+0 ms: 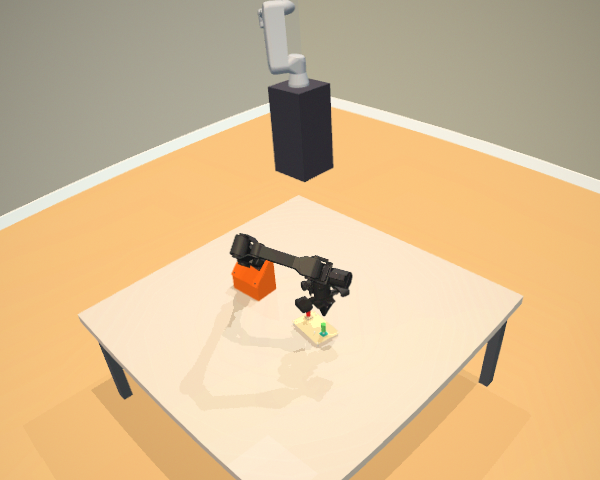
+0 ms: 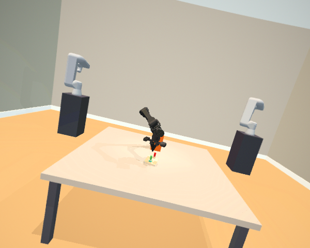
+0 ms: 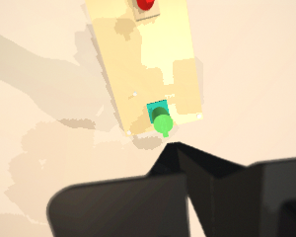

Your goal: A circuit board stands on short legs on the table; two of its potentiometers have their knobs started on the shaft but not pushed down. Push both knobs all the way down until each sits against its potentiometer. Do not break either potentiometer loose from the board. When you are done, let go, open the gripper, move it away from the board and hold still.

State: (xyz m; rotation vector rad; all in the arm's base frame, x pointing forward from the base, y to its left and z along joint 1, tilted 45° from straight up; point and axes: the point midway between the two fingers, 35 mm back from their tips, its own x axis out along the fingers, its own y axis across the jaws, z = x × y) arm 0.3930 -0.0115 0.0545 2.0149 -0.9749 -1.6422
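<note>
My gripper tip is 6 cm above the green knob. Round my gripper tip: red knob (11 cm behind, 3 cm to the left, 6 cm below).
</note>
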